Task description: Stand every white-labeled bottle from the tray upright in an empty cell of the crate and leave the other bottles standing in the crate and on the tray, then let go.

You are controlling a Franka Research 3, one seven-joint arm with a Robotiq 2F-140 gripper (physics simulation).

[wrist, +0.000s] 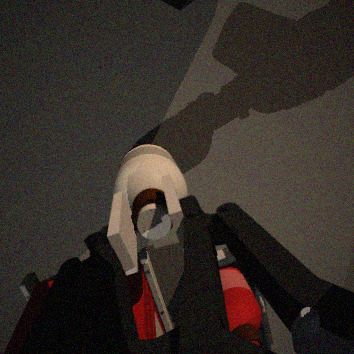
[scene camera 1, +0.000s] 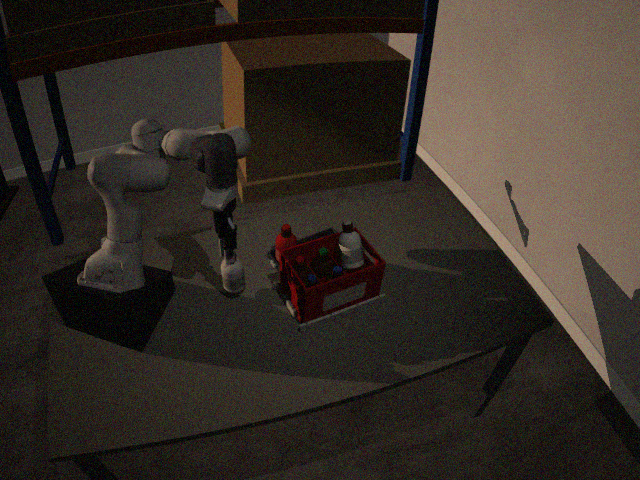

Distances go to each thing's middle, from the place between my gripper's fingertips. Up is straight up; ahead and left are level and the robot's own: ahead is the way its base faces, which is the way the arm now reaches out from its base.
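There's a red bottle [wrist: 243, 312], and my hand is 14 cm to the right of it, 20 cm short of it and 8 cm above it.
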